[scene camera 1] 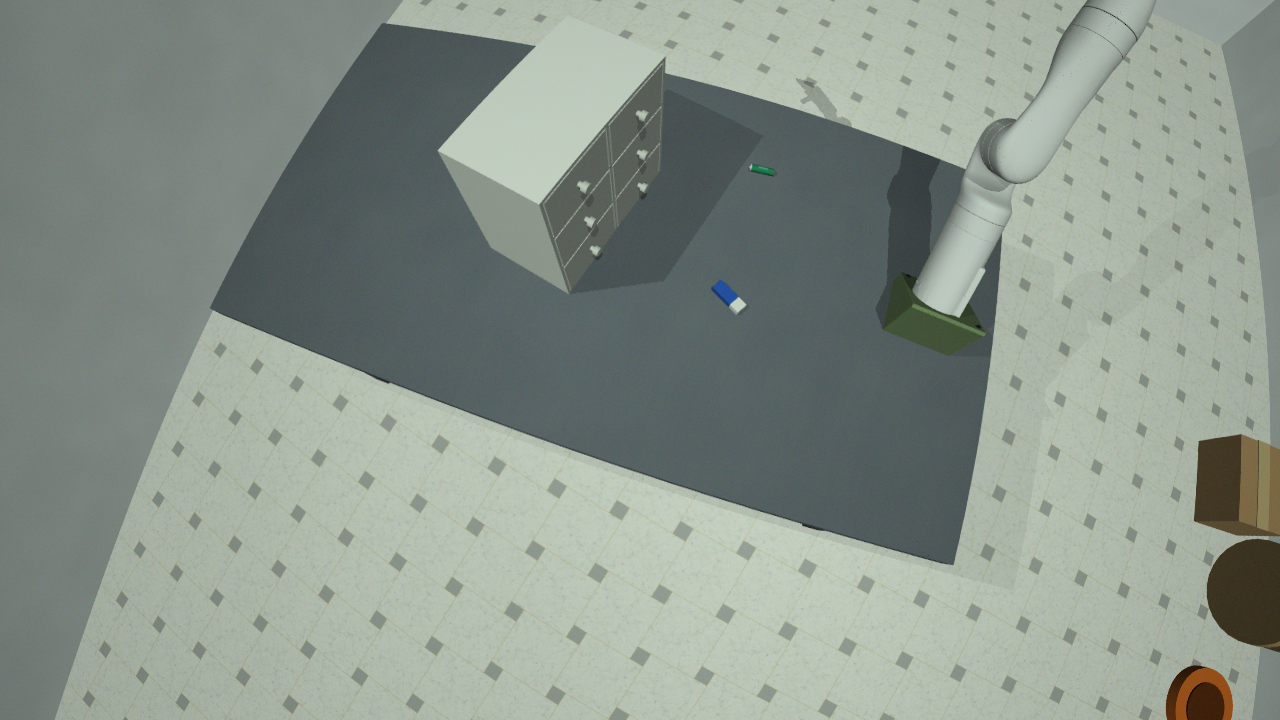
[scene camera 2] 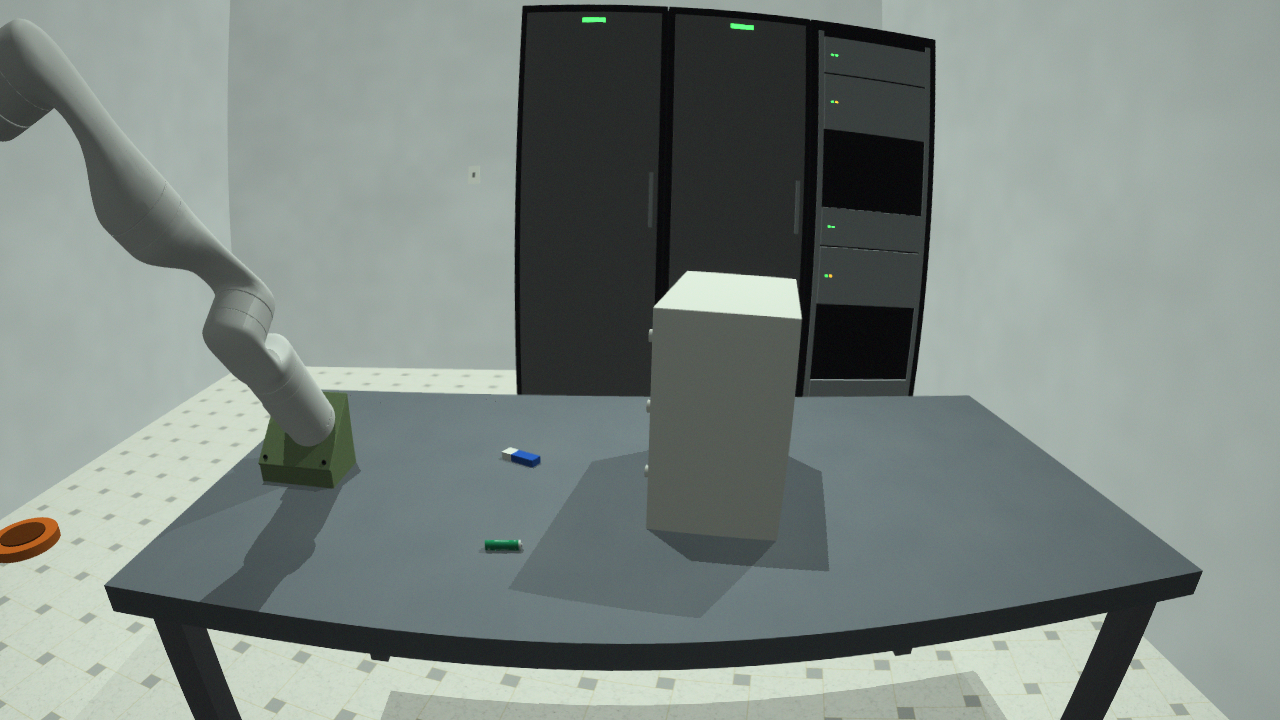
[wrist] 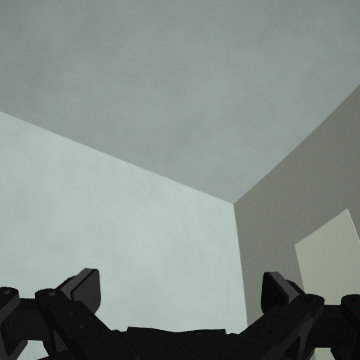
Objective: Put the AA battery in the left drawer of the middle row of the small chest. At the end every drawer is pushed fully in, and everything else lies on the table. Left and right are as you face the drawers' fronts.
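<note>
The AA battery, green with a silvery end, lies on its side on the table, out in front of the chest's drawer fronts. The small chest is pale, with grey fronts in two columns of three, each with a pale knob. All drawers look pushed in. The left drawer of the middle row is in the lower column in scene camera 1. My gripper is open and empty, high up and pointing at the walls and ceiling; it does not show in either scene view.
A blue and white eraser lies on the table, between the chest and my arm's green base. Dark cabinets stand behind the table. Brown boxes and an orange ring-shaped object are off the table.
</note>
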